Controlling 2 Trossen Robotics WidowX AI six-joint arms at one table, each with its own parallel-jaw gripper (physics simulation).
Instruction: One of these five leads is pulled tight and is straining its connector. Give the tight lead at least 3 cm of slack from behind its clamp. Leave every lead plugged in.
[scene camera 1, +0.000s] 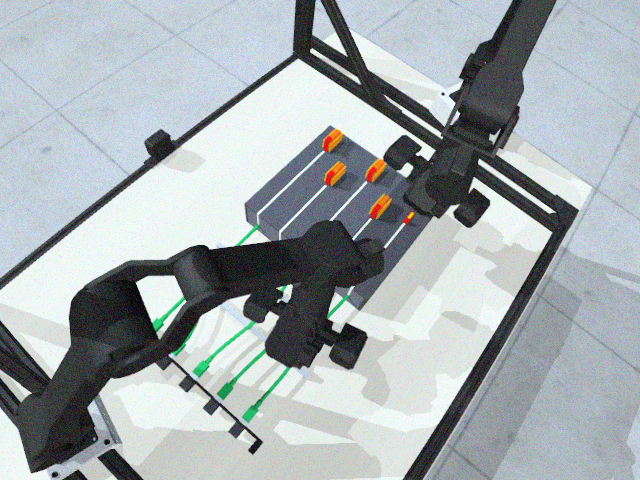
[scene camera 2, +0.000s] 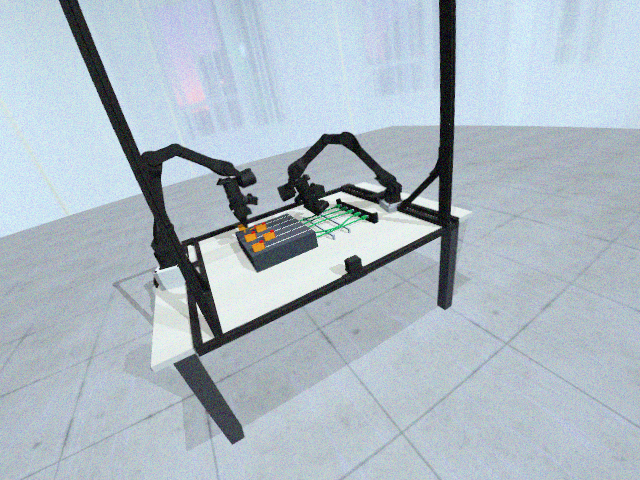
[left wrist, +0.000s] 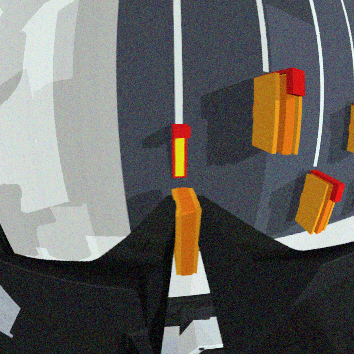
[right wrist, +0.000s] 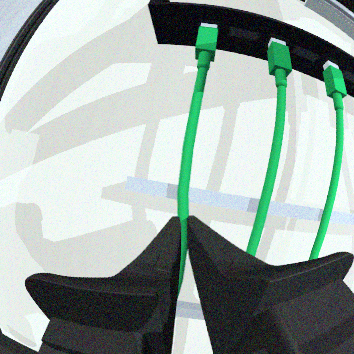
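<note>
My left gripper is shut on an orange clamp piece, held above the dark block. Just beyond it, a red-and-yellow clamp base sits uncovered at the end of a white groove. Four other orange-and-red clamps, one of them nearest, stand on the block. My right gripper is shut on the end green lead, which bows slightly between fingers and connector. Its connector is in the black socket strip.
Neighbouring green leads, one close beside my right fingers, run side by side to the strip. Pale blue bars lie across beneath them. A black frame edges the table. A small black box sits on its long edge.
</note>
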